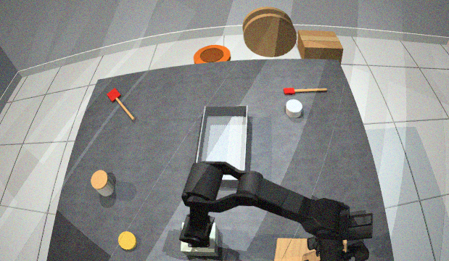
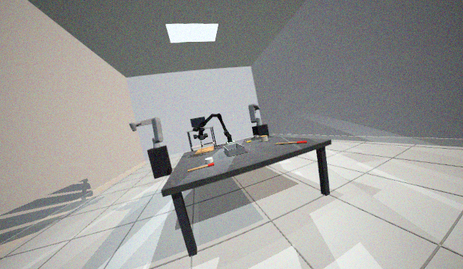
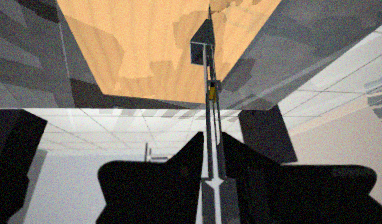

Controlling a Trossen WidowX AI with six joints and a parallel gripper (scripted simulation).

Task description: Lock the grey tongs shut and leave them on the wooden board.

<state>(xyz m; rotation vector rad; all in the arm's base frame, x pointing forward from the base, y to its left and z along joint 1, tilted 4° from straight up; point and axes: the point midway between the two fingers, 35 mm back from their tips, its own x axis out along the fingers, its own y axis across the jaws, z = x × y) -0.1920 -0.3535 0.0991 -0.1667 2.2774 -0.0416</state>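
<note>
Now: gripper tip 30 mm above the yellow slider and 20 mm short of it. Round my gripper tip: wooden board 150 mm below, 40 mm to the left; yellow disc 630 mm to the left, 210 mm ahead, 150 mm below; roasting tin 560 mm ahead, 270 mm to the left, 130 mm below.
</note>
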